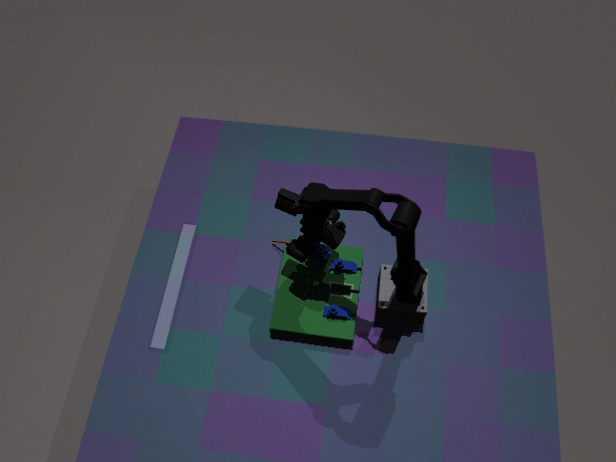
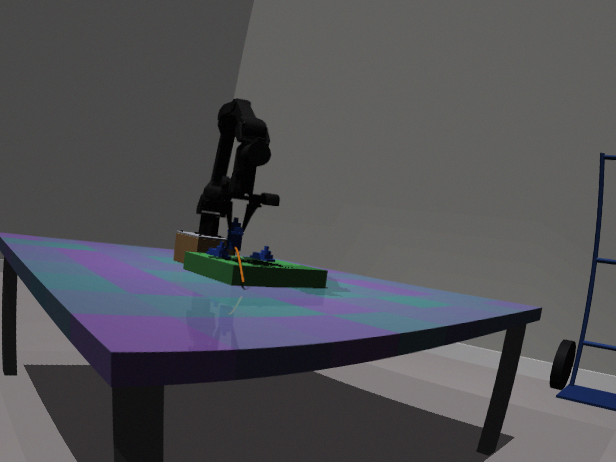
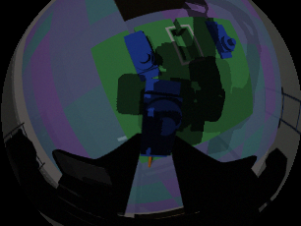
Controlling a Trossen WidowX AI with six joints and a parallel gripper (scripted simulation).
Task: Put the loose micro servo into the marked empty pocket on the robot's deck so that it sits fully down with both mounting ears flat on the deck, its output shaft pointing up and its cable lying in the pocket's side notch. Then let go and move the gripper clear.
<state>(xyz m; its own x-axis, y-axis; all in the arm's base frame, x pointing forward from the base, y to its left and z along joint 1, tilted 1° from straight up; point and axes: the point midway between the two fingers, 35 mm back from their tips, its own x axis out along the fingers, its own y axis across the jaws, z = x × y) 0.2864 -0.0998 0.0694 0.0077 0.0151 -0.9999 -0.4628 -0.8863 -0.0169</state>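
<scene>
My gripper tip is 2 cm short of the green deck, 9 cm to the right of it and 10 cm above it.
</scene>
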